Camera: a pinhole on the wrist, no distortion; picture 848 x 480 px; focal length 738.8 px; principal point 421.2 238.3 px. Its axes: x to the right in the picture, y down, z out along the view. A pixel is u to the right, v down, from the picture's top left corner.
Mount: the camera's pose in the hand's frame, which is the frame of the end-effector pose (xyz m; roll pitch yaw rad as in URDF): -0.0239 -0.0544 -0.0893 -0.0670 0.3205 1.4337
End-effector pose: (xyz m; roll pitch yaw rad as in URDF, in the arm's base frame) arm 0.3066 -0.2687 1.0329 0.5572 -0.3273 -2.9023
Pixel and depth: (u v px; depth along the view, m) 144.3 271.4 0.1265
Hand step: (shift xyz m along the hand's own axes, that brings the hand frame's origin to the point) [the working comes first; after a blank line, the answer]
In the camera's frame: -0.0474 0.0057 0.1265

-0.0386 -0.0578 0.0451
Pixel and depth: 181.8 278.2 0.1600
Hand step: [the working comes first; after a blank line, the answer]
In the camera's frame: -0.0518 0.0086 0.1600

-0.0429 -0.0509 0.0780
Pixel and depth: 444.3 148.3 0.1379
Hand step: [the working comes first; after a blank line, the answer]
In the camera's frame: 0.0043 -0.0168 0.1379

-0.0099 -0.0081 0.0410
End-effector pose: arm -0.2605 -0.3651 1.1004 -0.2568 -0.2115 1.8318
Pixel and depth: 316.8 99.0 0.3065
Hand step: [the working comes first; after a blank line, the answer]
In the camera's frame: -0.0433 -0.0578 0.3065

0.0206 -0.0035 0.2183
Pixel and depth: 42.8 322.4 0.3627
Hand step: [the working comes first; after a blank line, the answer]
In the camera's frame: -0.1858 0.0413 0.3627

-0.0974 -0.1080 0.3101
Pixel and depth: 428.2 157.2 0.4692
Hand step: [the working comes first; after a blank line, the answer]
In the camera's frame: 0.0044 -0.0515 0.4692

0.0168 0.0942 0.3569
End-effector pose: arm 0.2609 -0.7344 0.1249 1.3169 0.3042 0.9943
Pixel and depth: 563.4 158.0 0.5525
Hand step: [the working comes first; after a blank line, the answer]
In the camera's frame: 0.1063 -0.0601 0.5525

0.0365 0.2157 0.4042
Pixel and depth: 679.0 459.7 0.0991
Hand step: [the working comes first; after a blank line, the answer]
In the camera's frame: 0.0346 0.0297 0.0991

-0.0512 0.0133 -0.0082
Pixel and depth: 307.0 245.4 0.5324
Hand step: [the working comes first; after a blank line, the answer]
In the camera's frame: -0.0823 0.0051 0.5324

-0.0521 0.0395 0.4405
